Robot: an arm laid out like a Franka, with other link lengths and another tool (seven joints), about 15 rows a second.
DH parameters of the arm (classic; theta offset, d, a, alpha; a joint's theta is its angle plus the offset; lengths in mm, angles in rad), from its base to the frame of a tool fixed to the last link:
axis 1: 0 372.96 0 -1.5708
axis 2: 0 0 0 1.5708
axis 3: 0 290.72 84.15 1.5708
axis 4: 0 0 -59.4 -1.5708
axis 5: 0 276.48 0 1.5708
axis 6: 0 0 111.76 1.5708
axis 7: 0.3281 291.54 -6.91 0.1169
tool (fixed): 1.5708 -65.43 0 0
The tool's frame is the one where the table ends.
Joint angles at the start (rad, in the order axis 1, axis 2, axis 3, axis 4, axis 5, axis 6, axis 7):
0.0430 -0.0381 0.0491 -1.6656 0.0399 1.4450 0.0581
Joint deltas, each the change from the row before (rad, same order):
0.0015 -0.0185 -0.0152 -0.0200 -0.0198 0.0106 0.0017
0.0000 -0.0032 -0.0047 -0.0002 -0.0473 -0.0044 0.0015
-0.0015 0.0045 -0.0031 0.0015 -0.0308 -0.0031 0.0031
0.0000 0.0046 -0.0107 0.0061 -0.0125 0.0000 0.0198
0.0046 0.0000 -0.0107 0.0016 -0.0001 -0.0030 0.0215
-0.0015 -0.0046 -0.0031 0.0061 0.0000 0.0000 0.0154
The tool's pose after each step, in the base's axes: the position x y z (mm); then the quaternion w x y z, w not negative. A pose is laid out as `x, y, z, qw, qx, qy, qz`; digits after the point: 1 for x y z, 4 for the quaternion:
407.6, 32.5, 470.3, 0.0218, 0.5835, -0.8071, -0.0874
407.2, 19.3, 471.5, 0.0346, 0.5815, -0.8100, -0.0677
407.8, 10.1, 470.5, 0.0450, 0.5783, -0.8127, -0.0562
409.6, 3.0, 470.9, 0.0470, 0.5660, -0.8216, -0.0496
409.1, 0.6, 471.3, 0.0472, 0.5546, -0.8293, -0.0487
409.7, -1.1, 475.2, 0.0423, 0.5467, -0.8351, -0.0451

